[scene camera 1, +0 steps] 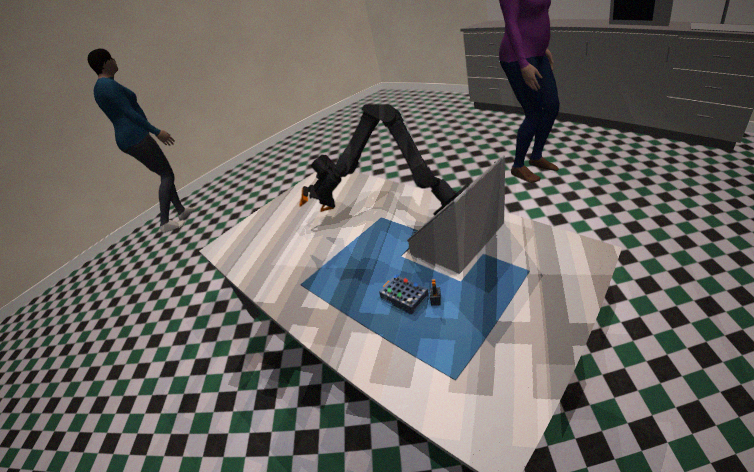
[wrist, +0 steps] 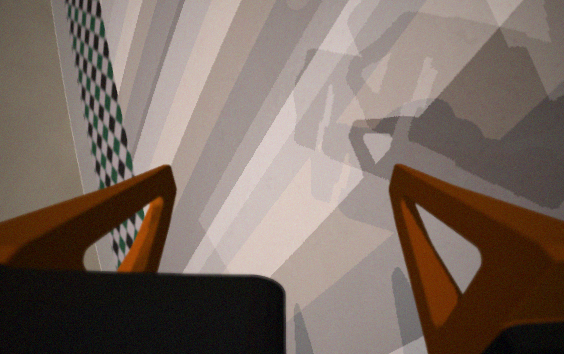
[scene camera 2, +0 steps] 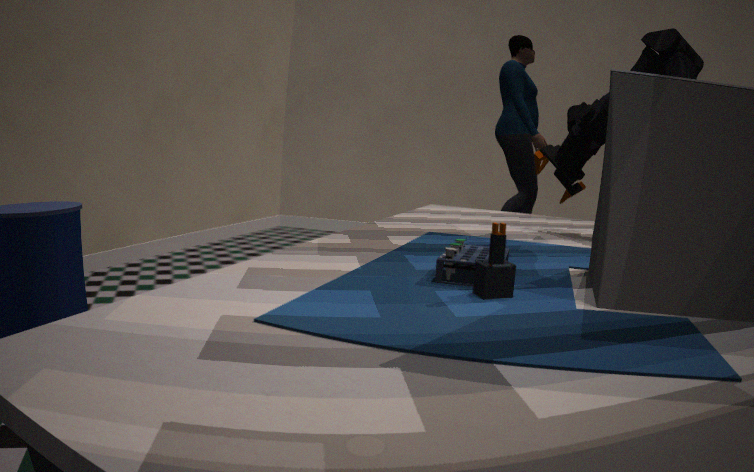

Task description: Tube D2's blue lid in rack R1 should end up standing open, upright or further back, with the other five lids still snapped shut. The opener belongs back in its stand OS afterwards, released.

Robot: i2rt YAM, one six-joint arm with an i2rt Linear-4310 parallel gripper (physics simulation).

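Where they show: gripper, fingertip midpoint: (scene camera 1: 310,208) (wrist: 282,176) (scene camera 2: 549,188); arm's base at its link origin: (scene camera 1: 451,201) (scene camera 2: 700,195).
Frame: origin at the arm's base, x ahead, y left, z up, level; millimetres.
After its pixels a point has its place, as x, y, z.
Observation:
Rack R1 (scene camera 1: 410,307) @[372, 134, -117] (scene camera 2: 457,273) @[359, 83, -141] stands on the blue mat and holds several tubes with small coloured lids. Two blue spots show in scene camera 1, one at the rack's back edge (scene camera 1: 396,278) @[319, 22, -106] and one nearer the opener (scene camera 1: 415,284) @[304, 94, -101]. I cannot tell which is D2's lid, or whether any lid is open. The opener (scene camera 1: 434,286) @[294, 166, -72] (scene camera 2: 498,247) @[288, 164, -85], dark with an orange top, stands upright in its dark stand OS (scene camera 1: 435,299) @[304, 174, -115] (scene camera 2: 494,282) @[286, 177, -123], beside the rack. My gripper (scene camera 1: 312,206) @[299, -496, -34] (scene camera 2: 549,187) @[299, -496, -34] (wrist: 282,176) @[299, -496, -34] is open and empty, high over the table, well away from both.
A tall grey panel (scene camera 1: 459,228) @[143, 146, 35] (scene camera 2: 676,194) @[68, 140, -1] stands between the arm's base and the rack side of the blue mat (scene camera 1: 456,356) @[405, 336, -143] (scene camera 2: 389,333) @[341, 336, -143]. A blue cylinder (scene camera 2: 38,267) is at the left in scene camera 2. Two people stand beyond the table.

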